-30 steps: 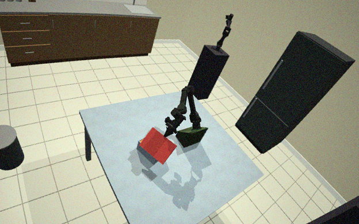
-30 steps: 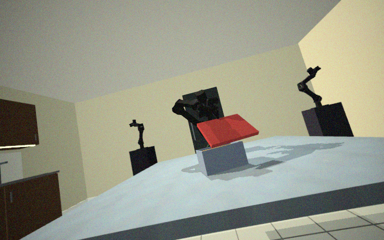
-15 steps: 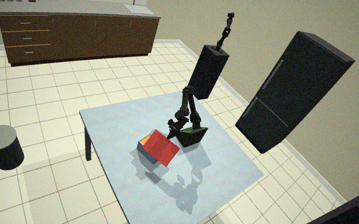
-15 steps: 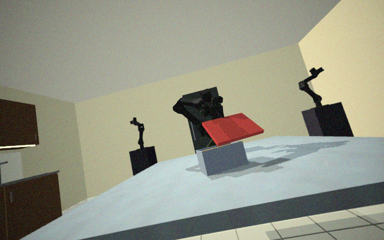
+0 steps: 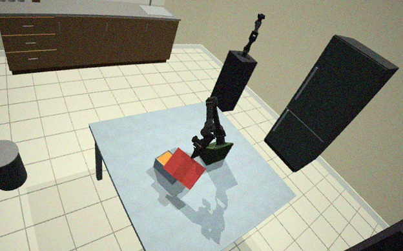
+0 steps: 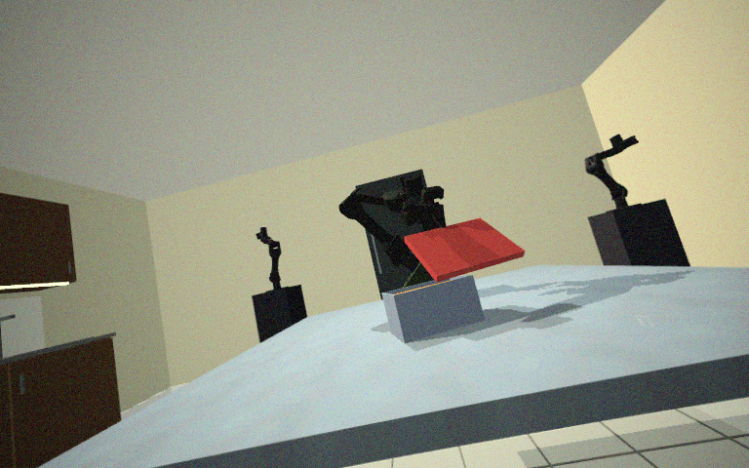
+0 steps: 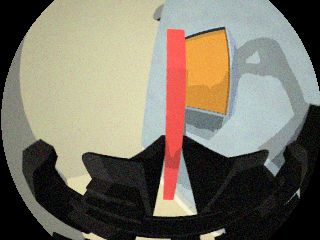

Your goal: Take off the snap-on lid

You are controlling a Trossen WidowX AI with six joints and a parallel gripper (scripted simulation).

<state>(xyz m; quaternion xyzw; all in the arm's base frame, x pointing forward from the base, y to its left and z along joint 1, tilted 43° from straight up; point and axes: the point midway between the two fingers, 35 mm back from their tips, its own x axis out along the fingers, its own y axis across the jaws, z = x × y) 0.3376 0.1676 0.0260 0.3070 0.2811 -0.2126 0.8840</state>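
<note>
My gripper tip is 6 cm short of the red lid, 3 cm to the right of it and 5 cm above it. The rest, counted from my gripper tip: grey storage box: 8 cm ahead, 9 cm to the right, 18 cm below.
</note>
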